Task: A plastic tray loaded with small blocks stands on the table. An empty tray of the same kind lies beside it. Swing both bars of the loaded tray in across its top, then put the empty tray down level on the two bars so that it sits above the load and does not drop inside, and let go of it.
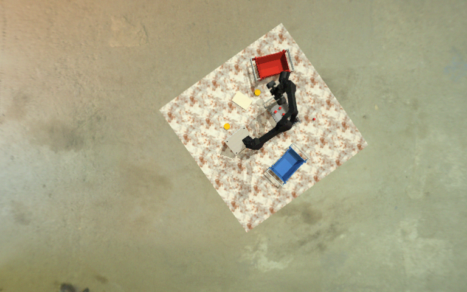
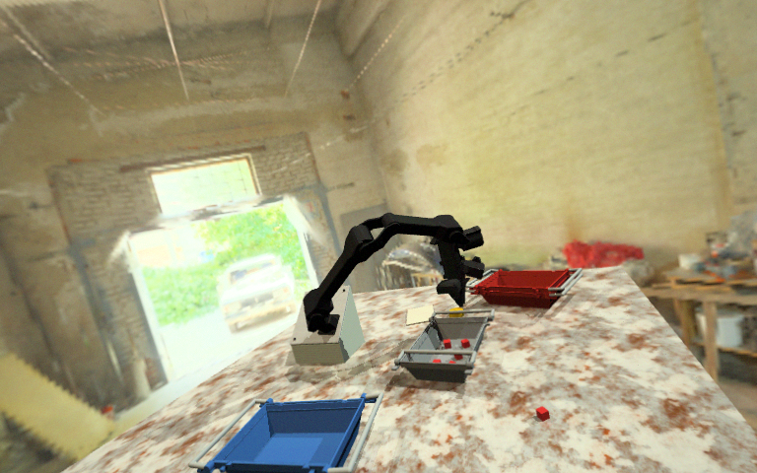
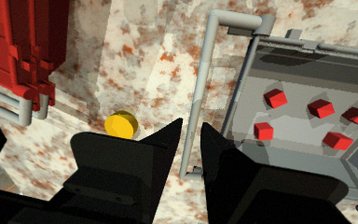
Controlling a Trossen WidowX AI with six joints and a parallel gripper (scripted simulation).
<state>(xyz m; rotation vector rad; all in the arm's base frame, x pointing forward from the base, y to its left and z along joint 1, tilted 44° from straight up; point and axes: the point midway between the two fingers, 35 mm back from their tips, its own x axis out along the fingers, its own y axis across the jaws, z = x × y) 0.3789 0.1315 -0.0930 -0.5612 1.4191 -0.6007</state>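
Right now the blue tray is 220 mm behind my gripper tip, 520 mm to the right of it and 40 mm below it. The rest, counted from my gripper tip: red block 200 mm ahead, 350 mm to the right, 70 mm below; cream card 200 mm behind, 140 mm to the left, 80 mm below.
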